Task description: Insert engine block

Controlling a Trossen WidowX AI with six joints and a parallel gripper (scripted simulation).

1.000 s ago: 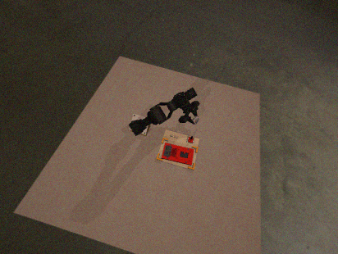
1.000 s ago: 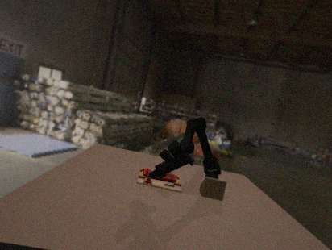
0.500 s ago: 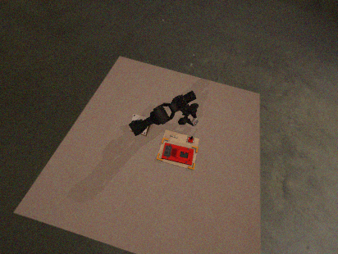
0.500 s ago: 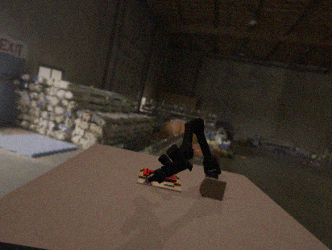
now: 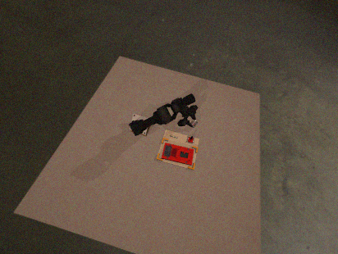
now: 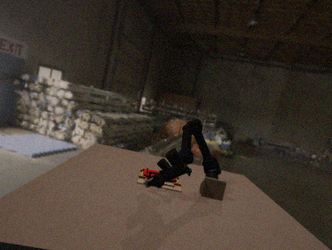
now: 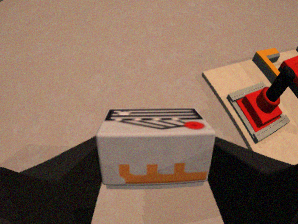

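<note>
Right now the engine block is right at my gripper tip. The rest, counted from my gripper tip: dark post: 11 cm to the right, 1 cm below, 1 cm ahead.
</note>
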